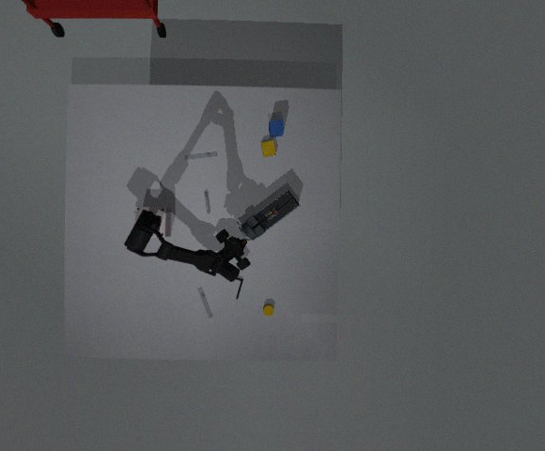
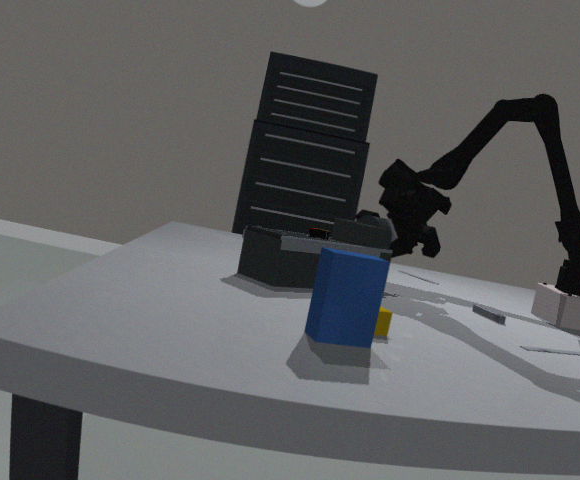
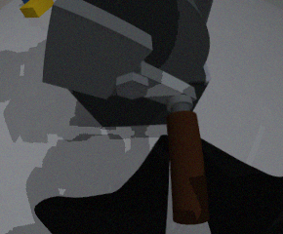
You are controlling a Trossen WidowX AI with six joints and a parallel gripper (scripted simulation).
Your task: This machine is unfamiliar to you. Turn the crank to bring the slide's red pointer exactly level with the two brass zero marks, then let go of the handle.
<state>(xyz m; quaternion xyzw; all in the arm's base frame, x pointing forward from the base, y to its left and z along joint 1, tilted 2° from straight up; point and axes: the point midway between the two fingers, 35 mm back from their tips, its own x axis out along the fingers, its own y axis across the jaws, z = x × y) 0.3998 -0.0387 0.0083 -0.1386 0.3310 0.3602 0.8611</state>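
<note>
Right now the brown crank handle is 3 cm above my gripper tip, 1 cm to the right of it and 1 cm behind it. The rest, counted from my gripper tip: red pointer (15 cm to the left, 11 cm ahead, 4 cm above); black hex key (21 cm to the right, 4 cm below); yellow block (44 cm to the left, 4 cm ahead, 3 cm below).
</note>
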